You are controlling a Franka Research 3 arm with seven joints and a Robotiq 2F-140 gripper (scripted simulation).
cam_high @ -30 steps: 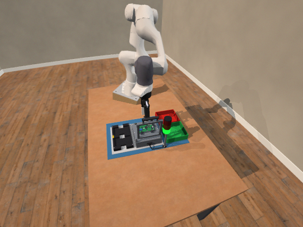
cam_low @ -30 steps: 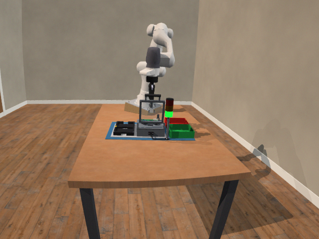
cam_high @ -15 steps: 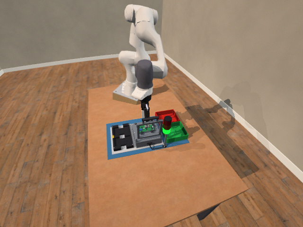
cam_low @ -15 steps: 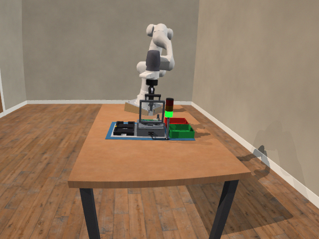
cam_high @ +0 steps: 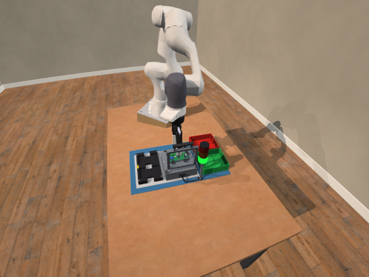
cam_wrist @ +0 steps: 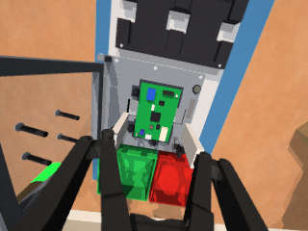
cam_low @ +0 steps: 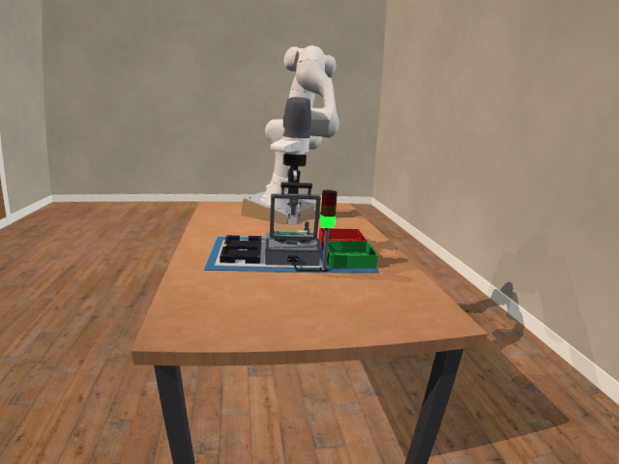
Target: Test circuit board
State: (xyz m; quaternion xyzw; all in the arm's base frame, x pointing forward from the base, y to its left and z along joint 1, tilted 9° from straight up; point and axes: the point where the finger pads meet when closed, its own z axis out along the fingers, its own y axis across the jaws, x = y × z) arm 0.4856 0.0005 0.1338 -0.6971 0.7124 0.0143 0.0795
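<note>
Now: hand 80 mm above the green circuit board. Also, from my hand: tester lid (110 mm ahead, 40 mm above); green bin (200 mm to the left, 140 mm below, 50 mm ahead); dark plate (80 mm below, 10 mm to the left, 10 mm ahead).
</note>
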